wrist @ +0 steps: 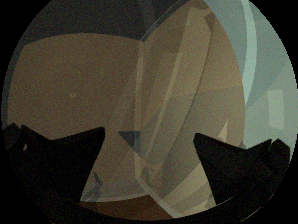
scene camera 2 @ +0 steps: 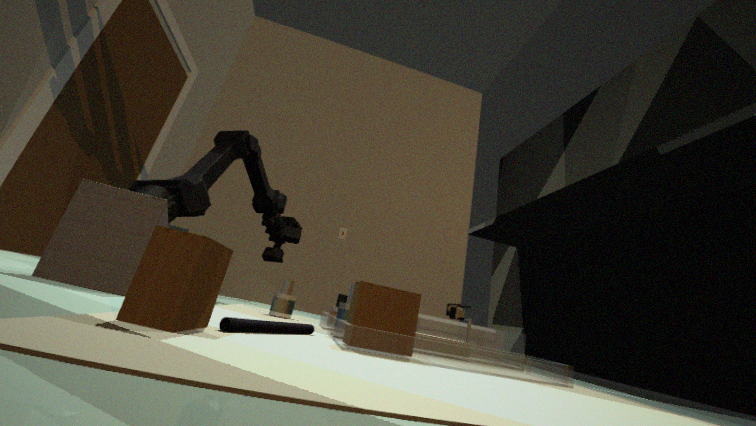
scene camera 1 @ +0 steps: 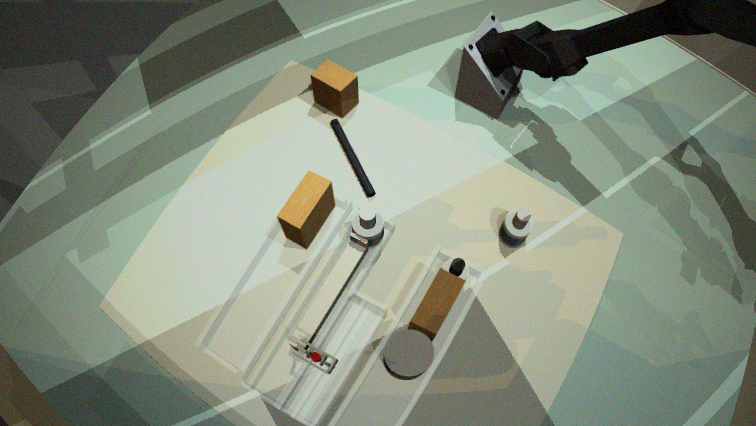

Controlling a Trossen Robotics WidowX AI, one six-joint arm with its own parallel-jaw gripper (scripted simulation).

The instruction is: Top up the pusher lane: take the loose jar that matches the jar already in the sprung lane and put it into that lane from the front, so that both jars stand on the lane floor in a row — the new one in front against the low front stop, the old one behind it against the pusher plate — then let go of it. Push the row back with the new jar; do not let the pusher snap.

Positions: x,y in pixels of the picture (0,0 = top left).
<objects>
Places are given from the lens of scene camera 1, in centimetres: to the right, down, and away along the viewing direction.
jar (scene camera 1: 513,231): 18, 2, 64
wooden block (scene camera 1: 446,287): 8, 9, 58
The marked spots on the jar and the wooden block are 13 cm apart.
</objects>
